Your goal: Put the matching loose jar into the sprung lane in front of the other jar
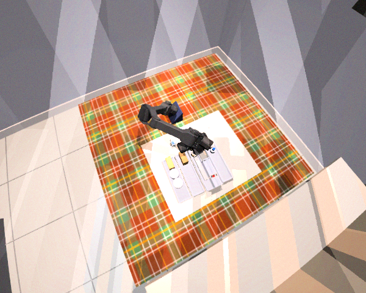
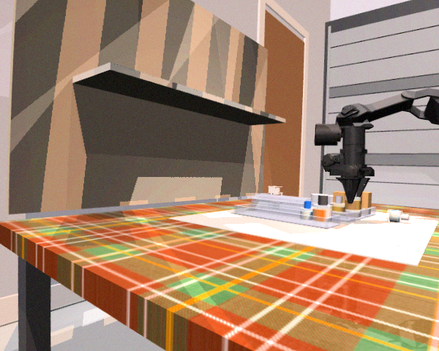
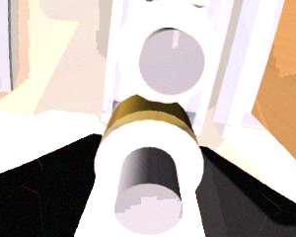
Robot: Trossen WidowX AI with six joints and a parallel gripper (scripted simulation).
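My gripper tip is now 11 cm past the small loose jar, 8 cm to the left of it and 3 cm above it. Round my gripper tip: lane rack 17 cm ahead, 1 cm to the right, 3 cm below.
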